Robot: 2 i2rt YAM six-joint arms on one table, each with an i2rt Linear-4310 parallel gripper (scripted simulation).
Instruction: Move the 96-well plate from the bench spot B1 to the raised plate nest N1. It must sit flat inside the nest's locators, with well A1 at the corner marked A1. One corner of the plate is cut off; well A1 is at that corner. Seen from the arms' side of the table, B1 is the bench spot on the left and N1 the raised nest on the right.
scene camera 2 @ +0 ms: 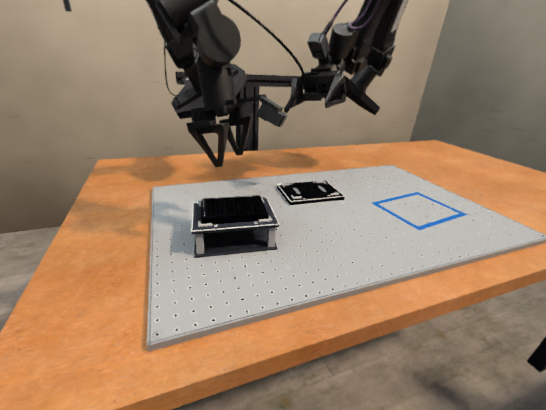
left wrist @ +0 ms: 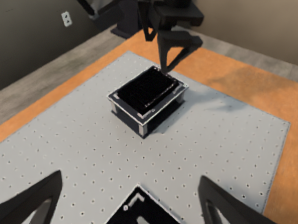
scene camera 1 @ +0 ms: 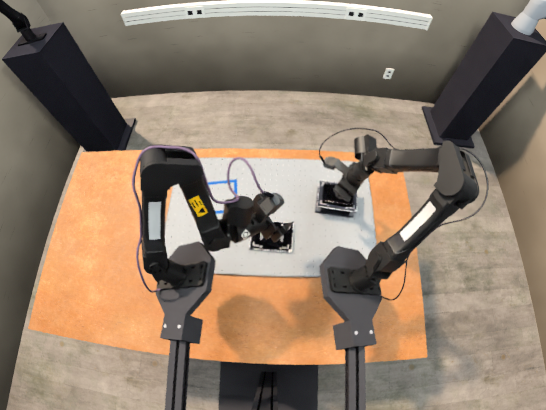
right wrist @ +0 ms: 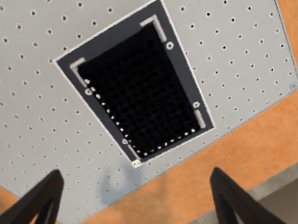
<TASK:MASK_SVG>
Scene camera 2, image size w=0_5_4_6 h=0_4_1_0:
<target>my right gripper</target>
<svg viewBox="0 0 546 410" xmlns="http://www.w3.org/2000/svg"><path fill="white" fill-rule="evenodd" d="M227 68L204 70L204 72L198 74L204 107L191 109L192 122L186 123L188 132L204 150L215 167L223 166L227 138L236 155L243 155L253 122L253 113L249 113L247 102L260 101L276 112L283 109L283 107L266 98L266 94L236 99L232 71L227 71ZM203 134L216 133L218 135L217 158L210 149ZM231 126L244 125L240 147L237 146ZM229 114L229 119L219 120L220 123L216 124L216 116L222 117L228 116Z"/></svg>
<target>black 96-well plate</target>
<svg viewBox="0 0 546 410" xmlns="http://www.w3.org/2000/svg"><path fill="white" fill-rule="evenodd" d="M260 195L203 198L201 202L201 224L250 222L269 219Z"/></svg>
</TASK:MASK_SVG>
